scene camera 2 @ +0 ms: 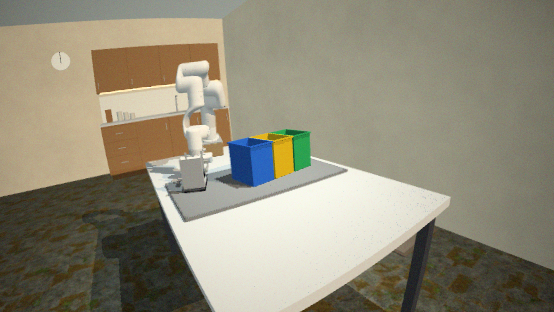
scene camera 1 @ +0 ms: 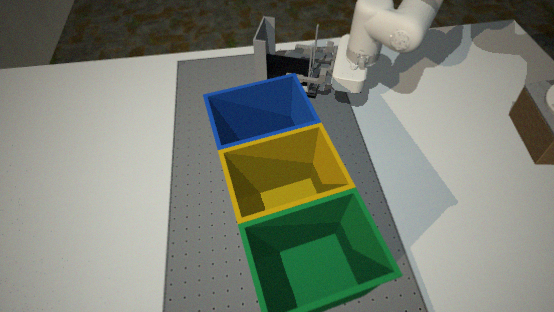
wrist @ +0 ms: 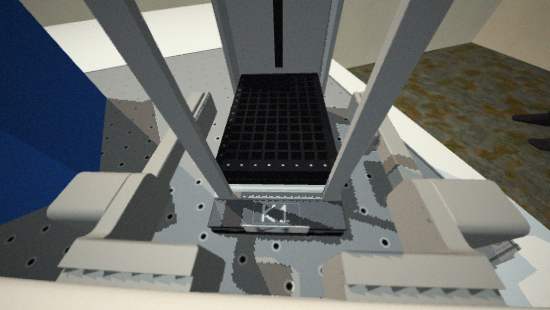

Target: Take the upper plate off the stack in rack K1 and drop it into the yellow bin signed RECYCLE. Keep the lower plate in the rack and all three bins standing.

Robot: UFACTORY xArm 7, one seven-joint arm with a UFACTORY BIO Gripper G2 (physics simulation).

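Rack K1 stands upright on the perforated board. The black gridded upper plate lies flat in it. A pale edge of the lower plate shows under it in the wrist view. My gripper is partly open, with one finger on each side of the rack around the plates. It holds nothing; gaps show beside the plate in the wrist view. The yellow bin stands upright between the other two bins and looks empty. Its sign does not show.
The blue bin stands upright close beside the rack. The green bin stands at the other end of the row. The rack's two slanting front posts rise between the fingers. A brown box stands on the table.
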